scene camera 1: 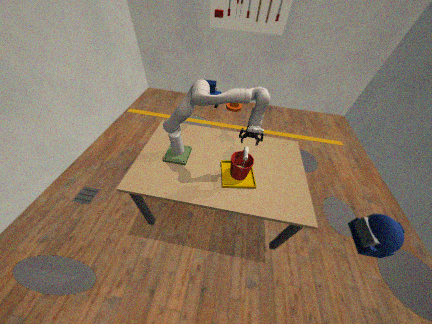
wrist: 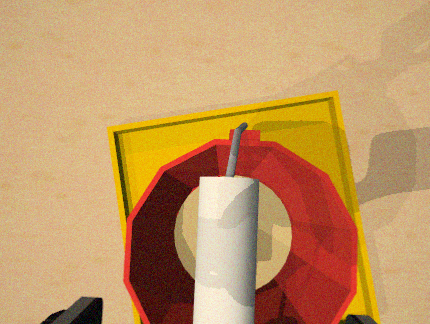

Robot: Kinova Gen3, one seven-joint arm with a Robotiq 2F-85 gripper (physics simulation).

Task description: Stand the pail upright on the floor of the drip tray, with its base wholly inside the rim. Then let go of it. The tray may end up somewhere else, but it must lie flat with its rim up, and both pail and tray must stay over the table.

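Places are measured from the arm's base along level axes (x left, y ahead, z down), in metres.
Pixels of known places: gripper, fingertip midpoint: (scene camera 1: 248, 143); arm's base at its link origin: (scene camera 1: 178, 150).
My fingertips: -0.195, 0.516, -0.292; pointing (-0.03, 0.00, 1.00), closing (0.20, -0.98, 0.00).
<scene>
Ahead of a thing's pixels: the offset from my fingertips to its top centre, as dx, dy, dz. "*": to the spot under its first point. Level surfaces: height alone.
The red pail @(* -0.090, -0.035, +0.168) (scene camera 1: 240, 170) (wrist: 320, 210) stands upright on the yellow drip tray @(* -0.093, +0.069, +0.319) (scene camera 1: 250, 183) (wrist: 150, 145). Its base appears to be inside the rim, though its near side is partly hidden in the wrist view. The white grip of its handle @(* -0.029, -0.012, +0.070) (scene camera 1: 245, 154) (wrist: 227, 240) stands up above the pail's opening. The tray lies flat on the table with its rim up. My gripper (scene camera 1: 250, 142) is open and empty, above the pail and apart from the handle. In the wrist view its fingertips show at the two lower corners, on either side of the handle grip.
The wooden table @(dz +0.324) (scene camera 1: 205, 192) carries the tray right of its middle, with table top on every side of the tray. The arm's green base plate (scene camera 1: 171, 158) is at the left of the table. A blue round object (scene camera 1: 387, 235) is beyond the table's right edge.
</scene>
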